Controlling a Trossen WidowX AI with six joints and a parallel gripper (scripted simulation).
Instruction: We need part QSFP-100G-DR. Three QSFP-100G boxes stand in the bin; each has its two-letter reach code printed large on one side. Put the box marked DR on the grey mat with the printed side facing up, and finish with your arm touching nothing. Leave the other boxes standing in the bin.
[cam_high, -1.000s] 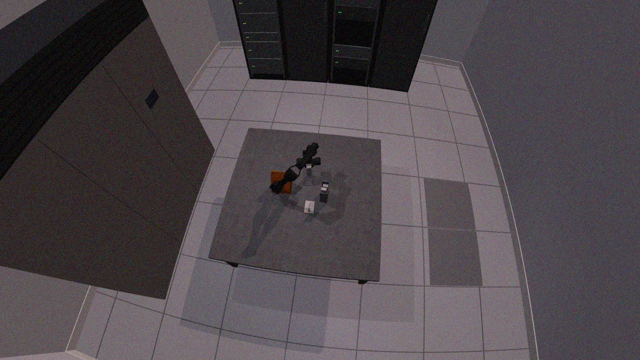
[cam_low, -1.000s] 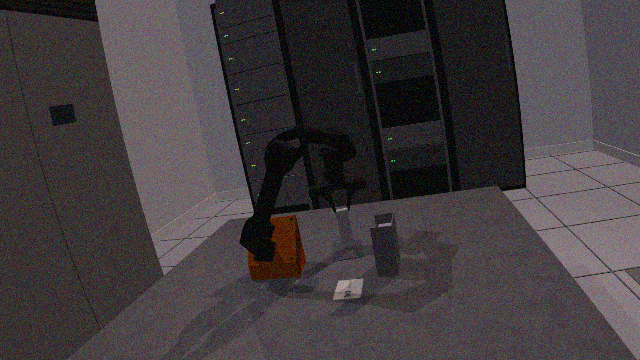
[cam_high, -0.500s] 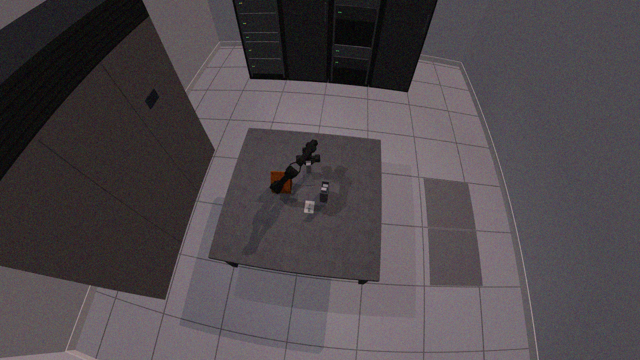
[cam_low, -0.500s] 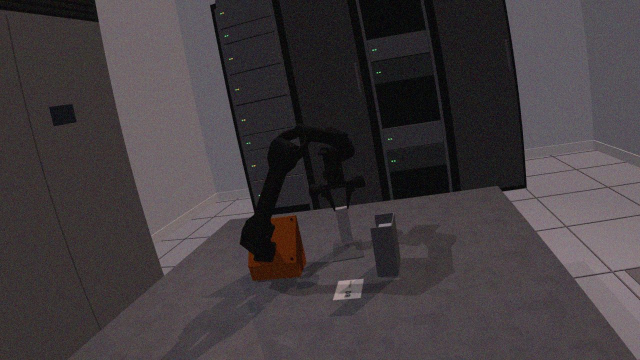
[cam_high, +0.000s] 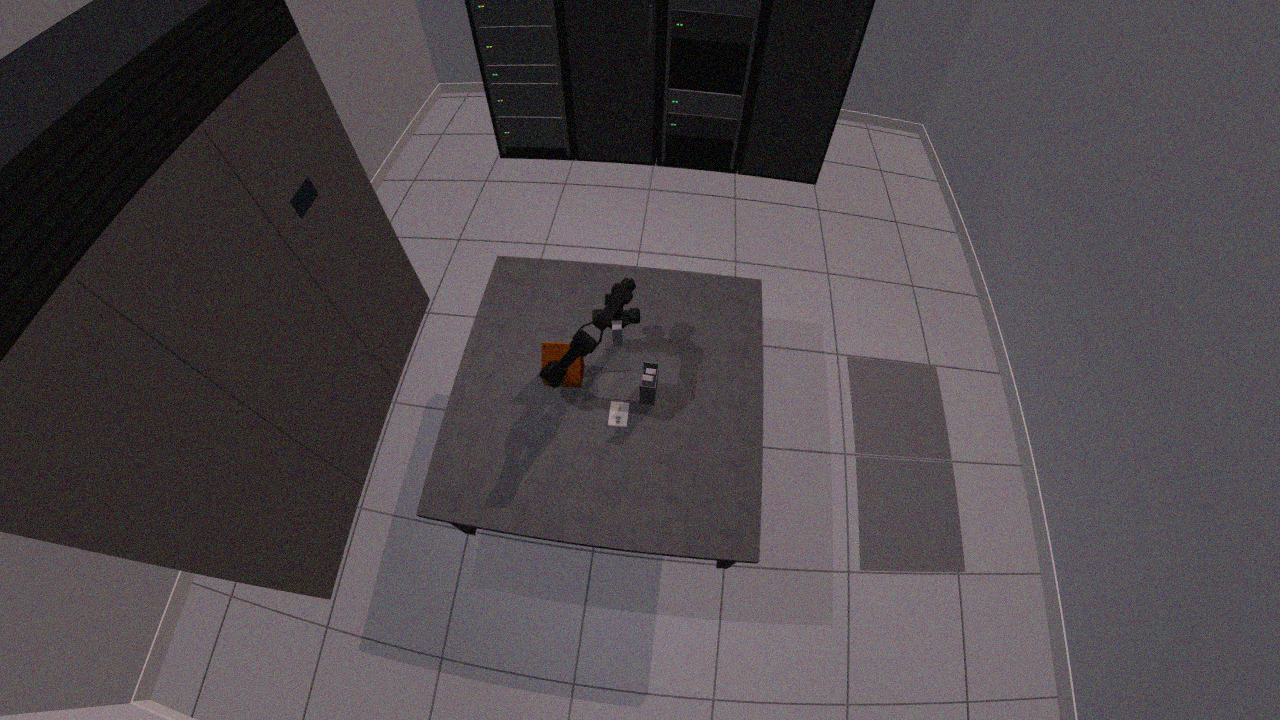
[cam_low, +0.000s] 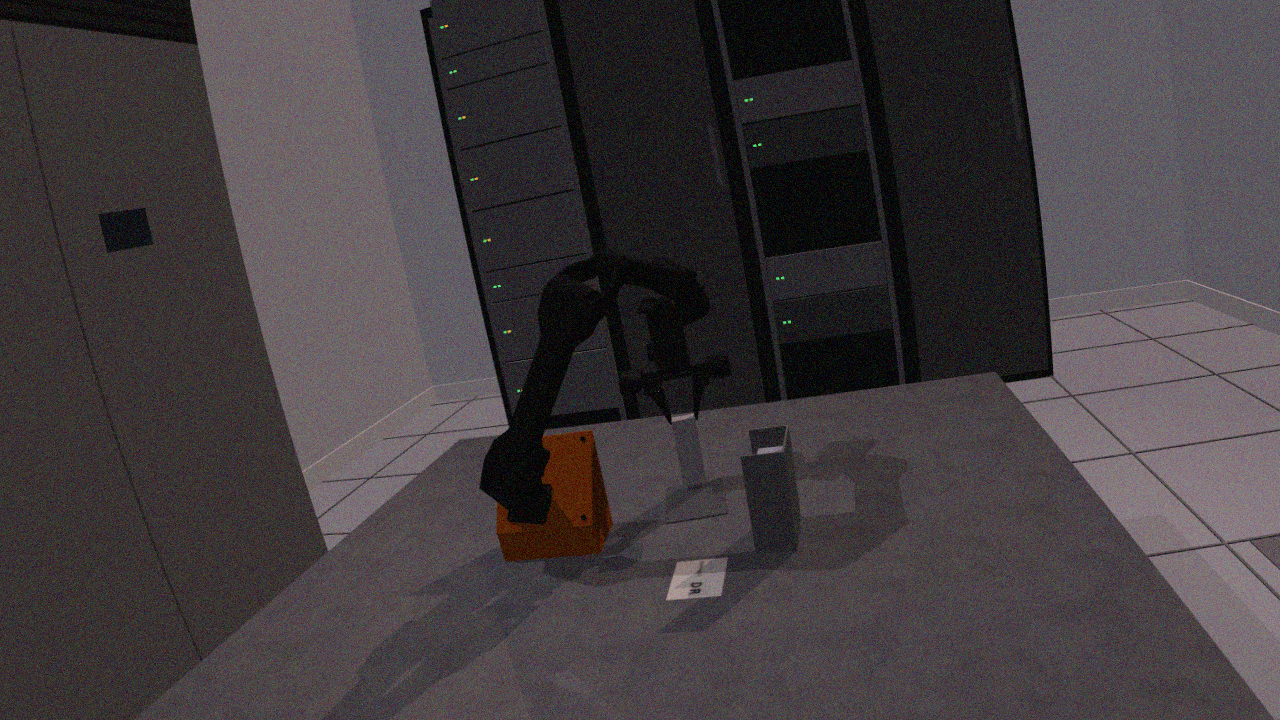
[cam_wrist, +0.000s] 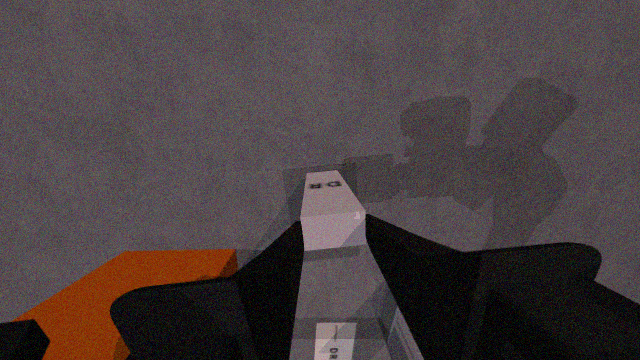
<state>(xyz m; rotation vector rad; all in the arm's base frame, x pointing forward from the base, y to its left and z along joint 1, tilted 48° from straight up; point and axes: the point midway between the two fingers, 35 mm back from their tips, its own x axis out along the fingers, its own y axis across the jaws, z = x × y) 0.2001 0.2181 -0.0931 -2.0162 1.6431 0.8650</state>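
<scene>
Now: gripper tip 50 mm above the white box and 10 mm to the right of it. From my gripper tip the other things lie so: grey mat: 120 mm below, 60 mm to the right, 10 mm ahead.
</scene>
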